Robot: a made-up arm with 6 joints.
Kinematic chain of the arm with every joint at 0, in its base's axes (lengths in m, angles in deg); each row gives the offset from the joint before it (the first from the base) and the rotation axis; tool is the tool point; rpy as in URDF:
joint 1: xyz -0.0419 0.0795 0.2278 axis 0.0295 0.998 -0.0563
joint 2: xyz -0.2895 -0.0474 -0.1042 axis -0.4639 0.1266 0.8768
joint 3: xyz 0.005 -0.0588 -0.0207 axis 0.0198 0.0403 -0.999
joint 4: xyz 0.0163 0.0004 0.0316 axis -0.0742 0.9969 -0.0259
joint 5: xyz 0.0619 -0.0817 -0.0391 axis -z
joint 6: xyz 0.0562 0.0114 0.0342 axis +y
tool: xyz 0.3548 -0.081 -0.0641 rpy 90 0 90
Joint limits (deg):
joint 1: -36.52..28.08
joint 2: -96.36..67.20
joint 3: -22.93..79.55
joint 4: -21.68..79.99
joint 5: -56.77..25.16
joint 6: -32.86..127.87
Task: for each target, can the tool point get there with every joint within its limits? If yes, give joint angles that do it. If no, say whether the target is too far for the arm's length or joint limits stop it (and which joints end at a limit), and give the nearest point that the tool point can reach.
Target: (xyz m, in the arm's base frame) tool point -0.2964 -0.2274 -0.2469
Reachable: yes | joints -16.91 9.43 8.22 18.67 -9.05 103.32
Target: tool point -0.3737 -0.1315 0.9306
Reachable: no: joint limits stop it (at a limit: joint 1, joint 2, joint 4, joint 6) | nearest point -0.3834 -0.1274 0.5394 | short by 0.391 m
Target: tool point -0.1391 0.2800 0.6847
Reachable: no: joint limits stop it (at a limit: joint 1, joint 2, joint 3, joint 4, joint 6) | nearest point -0.2248 0.2214 0.4861 | short by 0.224 m
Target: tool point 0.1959 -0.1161 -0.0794
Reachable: yes | joints -11.58 49.59 16.42 23.16 3.42 14.58
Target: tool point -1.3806 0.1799 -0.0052
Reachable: no: too far | nearest point -0.9250 0.1130 0.0761 | short by 0.468 m
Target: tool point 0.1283 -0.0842 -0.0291
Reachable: yes | joints 13.38 53.86 45.80 9.60 -16.60 4.28
